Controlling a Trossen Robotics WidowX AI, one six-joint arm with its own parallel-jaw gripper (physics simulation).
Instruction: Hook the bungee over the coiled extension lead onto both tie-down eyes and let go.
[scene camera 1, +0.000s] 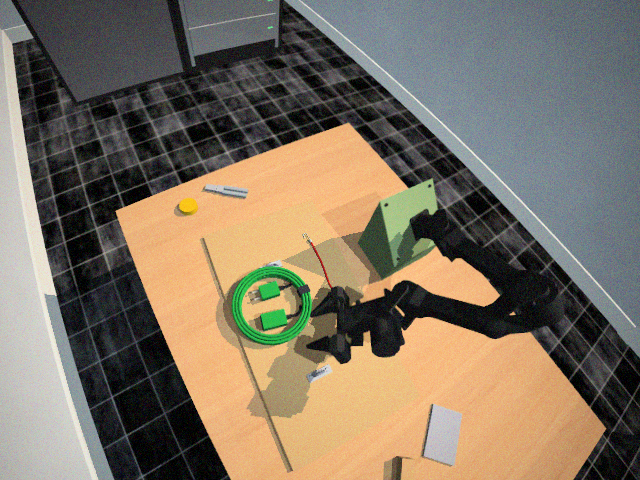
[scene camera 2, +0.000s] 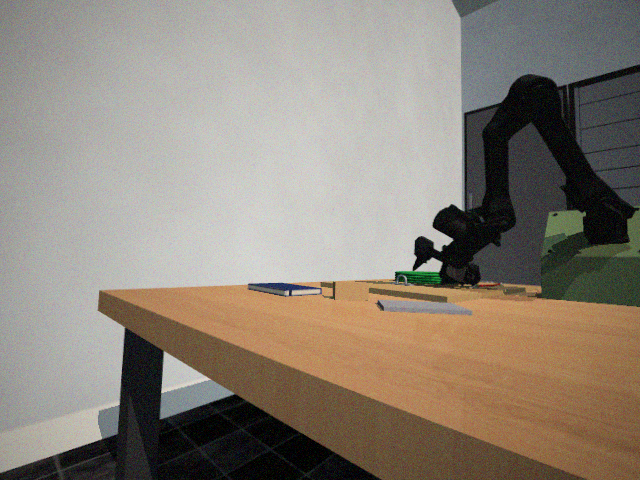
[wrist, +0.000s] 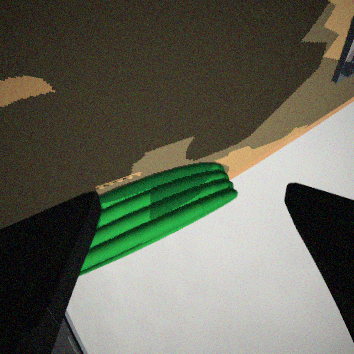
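Seen in the pictures: gripper, fingertip midpoint: (scene camera 1: 308, 330) (scene camera 2: 426, 276) (wrist: 193, 196); arm's base at its link origin: (scene camera 1: 421, 224) (scene camera 2: 606, 234).
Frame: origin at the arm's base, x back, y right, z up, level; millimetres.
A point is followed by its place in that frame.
Note:
The coiled green extension lead (scene camera 1: 237, 304) @(x -492, y 92, z -104 mm) (scene camera 2: 418, 278) @(x -409, y -37, z -120 mm) (wrist: 170, 215) @(x -376, y -37, z -110 mm) lies flat on the board. The red bungee (scene camera 1: 321, 263) @(x -243, y 83, z -130 mm) (scene camera 2: 488, 284) lies to its right in scene camera 1; one metal hook shows at its upper end, and its lower end is hidden under my gripper. One tie-down eye (scene camera 1: 274, 263) @(x -357, y 143, z -113 mm) is at the coil's upper edge. The other tie-down eye (scene camera 1: 318, 373) @(x -414, y -148, z -108 mm) (scene camera 2: 401, 279) stands below and right of the coil, apart from it. My gripper (scene camera 1: 310, 330) @(x -378, y -53, z -112 mm) (scene camera 2: 429, 275) @(x -378, y -53, z -112 mm) (wrist: 193, 196) @(x -378, y -53, z -112 mm) is open and empty, low beside the coil's right edge, between the bungee and the second eye.
A green slanted stand (scene camera 1: 403, 206) @(x -42, y 53, z 46 mm) (scene camera 2: 578, 281) @(x -50, y -51, z -103 mm) is right of the board (scene camera 1: 356, 397) @(x -366, y -244, z -134 mm). A grey slab (scene camera 1: 443, 434) @(x -241, y -440, z -140 mm) (scene camera 2: 423, 307) @(x -225, y -466, z -140 mm) and wooden block (scene camera 1: 396, 469) @(x -380, y -425, z -140 mm) (scene camera 2: 351, 290) @(x -361, y -448, z -129 mm) lie nearby. A yellow disc (scene camera 1: 188, 206) @(x -479, y 433, z -127 mm) and grey tool (scene camera 1: 227, 191) @(x -355, y 432, z -135 mm) lie farther up. A blue notebook (scene camera 2: 284, 288) @(x -481, y -497, z -134 mm) lies left.

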